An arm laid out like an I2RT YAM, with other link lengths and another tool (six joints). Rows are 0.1 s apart.
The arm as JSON. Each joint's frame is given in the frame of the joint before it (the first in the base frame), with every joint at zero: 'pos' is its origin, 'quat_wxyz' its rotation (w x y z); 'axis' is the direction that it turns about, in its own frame. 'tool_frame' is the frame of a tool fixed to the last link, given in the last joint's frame.
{
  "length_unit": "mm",
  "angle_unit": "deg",
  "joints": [
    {
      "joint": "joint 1",
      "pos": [
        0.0,
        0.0,
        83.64
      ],
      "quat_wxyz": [
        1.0,
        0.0,
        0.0,
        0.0
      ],
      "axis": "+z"
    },
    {
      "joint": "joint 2",
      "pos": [
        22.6,
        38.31,
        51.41
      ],
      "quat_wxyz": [
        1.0,
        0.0,
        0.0,
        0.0
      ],
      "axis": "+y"
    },
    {
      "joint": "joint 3",
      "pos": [
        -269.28,
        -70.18,
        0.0
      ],
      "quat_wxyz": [
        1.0,
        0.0,
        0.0,
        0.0
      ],
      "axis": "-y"
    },
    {
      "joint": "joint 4",
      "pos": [
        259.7,
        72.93,
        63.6
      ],
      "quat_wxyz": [
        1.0,
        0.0,
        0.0,
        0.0
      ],
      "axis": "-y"
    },
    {
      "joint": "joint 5",
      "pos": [
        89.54,
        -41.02,
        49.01
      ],
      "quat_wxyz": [
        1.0,
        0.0,
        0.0,
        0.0
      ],
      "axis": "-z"
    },
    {
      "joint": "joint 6",
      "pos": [
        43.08,
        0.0,
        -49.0
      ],
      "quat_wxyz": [
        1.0,
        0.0,
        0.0,
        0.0
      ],
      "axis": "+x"
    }
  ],
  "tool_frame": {
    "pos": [
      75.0,
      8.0,
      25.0
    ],
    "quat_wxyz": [
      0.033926,
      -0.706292,
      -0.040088,
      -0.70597
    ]
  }
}
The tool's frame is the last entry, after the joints.
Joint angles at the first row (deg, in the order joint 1, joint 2, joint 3, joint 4, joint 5, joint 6):
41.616 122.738 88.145 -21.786 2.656 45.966
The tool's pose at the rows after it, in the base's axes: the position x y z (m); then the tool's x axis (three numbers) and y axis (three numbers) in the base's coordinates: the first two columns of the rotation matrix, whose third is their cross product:
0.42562 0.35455 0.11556 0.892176 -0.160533 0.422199 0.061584 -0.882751 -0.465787
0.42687 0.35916 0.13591 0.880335 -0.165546 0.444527 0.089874 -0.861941 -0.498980
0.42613 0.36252 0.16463 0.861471 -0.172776 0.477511 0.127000 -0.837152 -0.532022
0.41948 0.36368 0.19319 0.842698 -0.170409 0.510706 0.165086 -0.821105 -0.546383
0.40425 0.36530 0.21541 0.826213 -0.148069 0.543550 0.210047 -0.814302 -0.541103
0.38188 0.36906 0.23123 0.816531 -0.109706 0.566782 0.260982 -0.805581 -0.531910
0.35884 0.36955 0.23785 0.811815 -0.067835 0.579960 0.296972 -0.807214 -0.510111
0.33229 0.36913 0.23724 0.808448 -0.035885 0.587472 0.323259 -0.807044 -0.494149
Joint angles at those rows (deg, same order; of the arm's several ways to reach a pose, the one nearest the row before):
41.561 122.029 88.463 -21.796 2.290 45.945
41.639 120.240 88.682 -20.838 1.442 45.643
41.809 117.409 88.678 -19.956 0.879 45.181
42.357 114.001 88.277 -20.117 1.036 44.432
43.683 110.227 86.703 -20.511 1.841 43.193
45.690 106.359 84.315 -20.946 2.310 41.911
47.739 102.909 81.556 -21.972 3.302 40.854
50.300 99.239 77.226 -21.721 4.693 40.824

